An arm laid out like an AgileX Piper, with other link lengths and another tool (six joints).
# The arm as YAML. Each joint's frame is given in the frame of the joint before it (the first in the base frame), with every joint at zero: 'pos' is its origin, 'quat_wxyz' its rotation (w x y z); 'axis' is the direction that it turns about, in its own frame. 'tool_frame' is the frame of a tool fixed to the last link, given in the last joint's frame.
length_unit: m
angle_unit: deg
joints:
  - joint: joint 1
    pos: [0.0, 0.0, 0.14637]
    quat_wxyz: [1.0, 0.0, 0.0, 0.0]
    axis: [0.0, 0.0, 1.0]
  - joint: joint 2
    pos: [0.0, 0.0, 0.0]
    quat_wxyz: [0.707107, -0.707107, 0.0, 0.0]
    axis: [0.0, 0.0, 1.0]
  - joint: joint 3
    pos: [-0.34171, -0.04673, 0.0]
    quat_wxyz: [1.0, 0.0, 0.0, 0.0]
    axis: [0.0, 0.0, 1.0]
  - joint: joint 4
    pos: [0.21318, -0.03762, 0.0]
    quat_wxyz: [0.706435, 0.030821, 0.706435, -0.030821]
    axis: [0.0, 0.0, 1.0]
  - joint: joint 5
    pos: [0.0, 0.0, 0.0]
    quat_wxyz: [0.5, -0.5, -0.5, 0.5]
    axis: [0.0, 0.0, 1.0]
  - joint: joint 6
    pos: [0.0, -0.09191, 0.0]
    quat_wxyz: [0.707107, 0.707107, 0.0, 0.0]
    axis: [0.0, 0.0, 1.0]
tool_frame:
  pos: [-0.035, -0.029, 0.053]
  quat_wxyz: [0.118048, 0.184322, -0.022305, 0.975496]
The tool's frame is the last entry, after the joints.
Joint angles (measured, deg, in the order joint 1, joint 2, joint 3, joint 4, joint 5, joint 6), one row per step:
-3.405, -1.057, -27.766, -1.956, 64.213, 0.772
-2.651, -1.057, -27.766, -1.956, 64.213, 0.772
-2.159, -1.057, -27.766, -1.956, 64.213, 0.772
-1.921, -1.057, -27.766, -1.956, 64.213, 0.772
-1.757, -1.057, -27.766, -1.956, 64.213, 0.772
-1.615, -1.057, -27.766, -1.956, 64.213, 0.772
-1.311, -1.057, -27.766, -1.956, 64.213, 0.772
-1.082, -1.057, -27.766, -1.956, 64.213, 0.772
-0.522, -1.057, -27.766, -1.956, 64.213, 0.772
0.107, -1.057, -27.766, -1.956, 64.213, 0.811
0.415, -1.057, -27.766, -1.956, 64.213, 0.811
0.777, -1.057, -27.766, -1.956, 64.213, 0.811
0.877, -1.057, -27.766, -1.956, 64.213, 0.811
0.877, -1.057, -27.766, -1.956, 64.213, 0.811
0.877, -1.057, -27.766, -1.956, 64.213, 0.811
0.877, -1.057, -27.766, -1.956, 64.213, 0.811
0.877, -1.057, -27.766, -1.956, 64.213, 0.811
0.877, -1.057, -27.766, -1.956, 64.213, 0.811
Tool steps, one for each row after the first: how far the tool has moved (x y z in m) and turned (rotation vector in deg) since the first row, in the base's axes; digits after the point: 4 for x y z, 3 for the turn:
0.0004, -0.0004, 0.0000, 0.000, 0.000, 0.754
0.0007, -0.0007, 0.0000, 0.000, 0.000, 1.246
0.0008, -0.0009, 0.0000, 0.000, 0.000, 1.484
0.0009, -0.0010, 0.0000, 0.000, 0.000, 1.648
0.0010, -0.0010, 0.0000, 0.000, 0.000, 1.790
0.0012, -0.0012, 0.0000, 0.000, 0.000, 2.094
0.0013, -0.0013, 0.0000, 0.000, 0.000, 2.323
0.0016, -0.0017, 0.0000, 0.000, 0.000, 2.883
0.0020, -0.0020, 0.0000, 0.034, -0.002, 3.492
0.0022, -0.0022, 0.0000, 0.034, -0.002, 3.800
0.0024, -0.0024, 0.0000, 0.034, -0.002, 4.162
0.0024, -0.0025, 0.0000, 0.034, -0.002, 4.262
0.0024, -0.0025, 0.0000, 0.034, -0.002, 4.262
0.0024, -0.0025, 0.0000, 0.034, -0.002, 4.262
0.0024, -0.0025, 0.0000, 0.034, -0.002, 4.262
0.0024, -0.0025, 0.0000, 0.034, -0.002, 4.262
0.0024, -0.0025, 0.0000, 0.034, -0.002, 4.262

